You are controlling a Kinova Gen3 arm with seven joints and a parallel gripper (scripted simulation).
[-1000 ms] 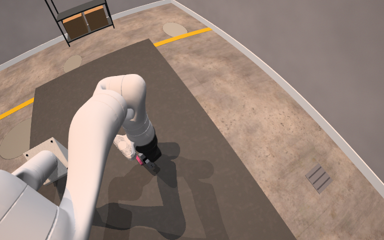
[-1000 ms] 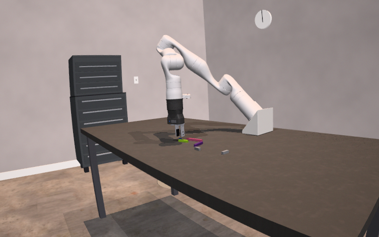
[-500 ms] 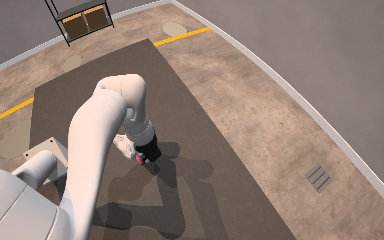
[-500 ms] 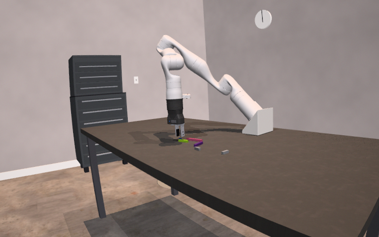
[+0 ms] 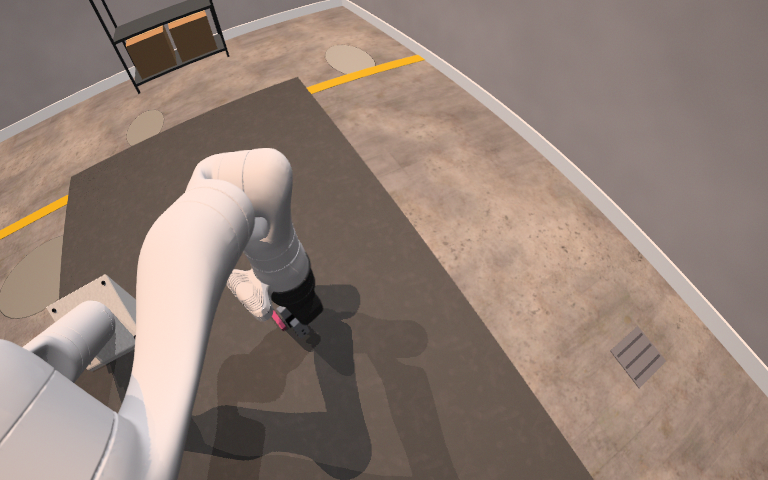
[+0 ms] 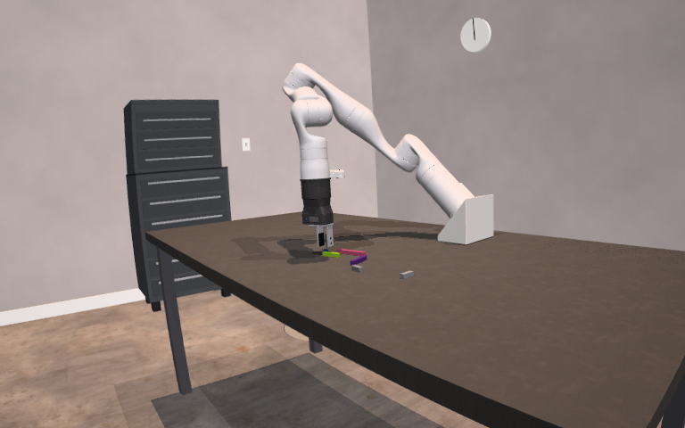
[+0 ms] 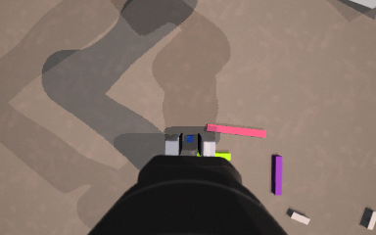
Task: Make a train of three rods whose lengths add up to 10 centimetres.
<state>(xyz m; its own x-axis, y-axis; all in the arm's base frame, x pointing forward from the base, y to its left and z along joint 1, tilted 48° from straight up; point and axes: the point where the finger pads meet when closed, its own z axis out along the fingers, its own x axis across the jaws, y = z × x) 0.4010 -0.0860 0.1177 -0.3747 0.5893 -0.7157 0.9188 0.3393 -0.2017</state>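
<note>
My hand is 3 cm above the blue rod. Also, from my hand: lime rod: 1 cm ahead, 4 cm to the left, 3 cm below; then purple rod: 15 cm to the left, 3 cm below; then pink rod: 4 cm behind, 6 cm to the left, 3 cm below.
</note>
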